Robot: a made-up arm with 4 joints.
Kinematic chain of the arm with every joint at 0, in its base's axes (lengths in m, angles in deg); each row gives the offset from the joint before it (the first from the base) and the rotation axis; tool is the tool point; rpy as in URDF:
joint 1: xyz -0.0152 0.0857 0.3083 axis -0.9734 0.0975 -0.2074
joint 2: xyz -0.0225 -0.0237 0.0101 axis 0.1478 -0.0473 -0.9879
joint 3: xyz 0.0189 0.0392 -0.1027 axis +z
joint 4: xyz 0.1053 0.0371 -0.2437 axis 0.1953 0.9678 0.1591
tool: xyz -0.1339 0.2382 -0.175 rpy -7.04 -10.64 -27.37
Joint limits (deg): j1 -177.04..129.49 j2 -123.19..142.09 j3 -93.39..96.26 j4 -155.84..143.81
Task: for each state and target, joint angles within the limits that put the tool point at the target. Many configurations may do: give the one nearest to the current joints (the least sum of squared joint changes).
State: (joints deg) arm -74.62 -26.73 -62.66 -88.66
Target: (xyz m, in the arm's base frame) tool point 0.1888 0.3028 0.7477
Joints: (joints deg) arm -124.87 -44.66 -41.80 -125.46
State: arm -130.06 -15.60 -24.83 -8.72
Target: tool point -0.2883 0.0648 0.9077
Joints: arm -159.74 -30.93 -3.02 -46.28
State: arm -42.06 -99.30 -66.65 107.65
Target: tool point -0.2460 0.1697 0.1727
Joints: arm -25.80 -117.89 -62.91 100.35
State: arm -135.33 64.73 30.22 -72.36
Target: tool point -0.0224 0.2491 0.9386
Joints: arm -136.12 44.95 47.44 -52.87
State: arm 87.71 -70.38 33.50 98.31
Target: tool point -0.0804 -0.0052 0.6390
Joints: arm 100.19 -106.38 61.06 71.03
